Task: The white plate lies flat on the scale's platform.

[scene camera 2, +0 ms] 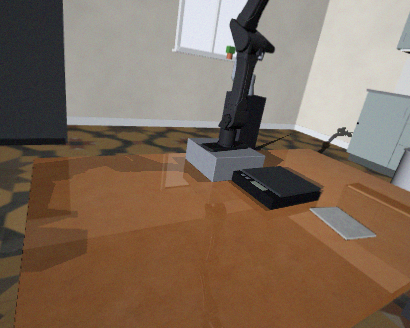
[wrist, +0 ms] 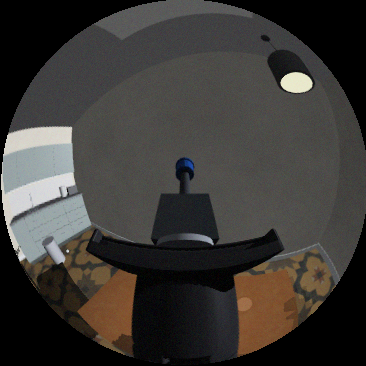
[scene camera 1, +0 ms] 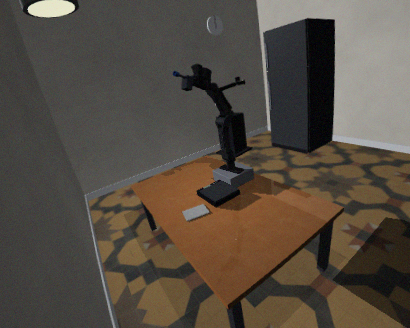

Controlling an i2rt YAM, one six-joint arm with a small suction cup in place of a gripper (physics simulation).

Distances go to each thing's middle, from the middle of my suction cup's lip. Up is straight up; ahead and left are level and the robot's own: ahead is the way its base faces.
Labels:
Right now the black scale (scene camera 2: pixel 275 187) is 120 mm behind my suction cup, 40 mm to the left of it and 820 mm below it. Also, from my suction cup: white plate (scene camera 2: pixel 338 220) (120 mm ahead, 70 mm to the left, 830 mm below).

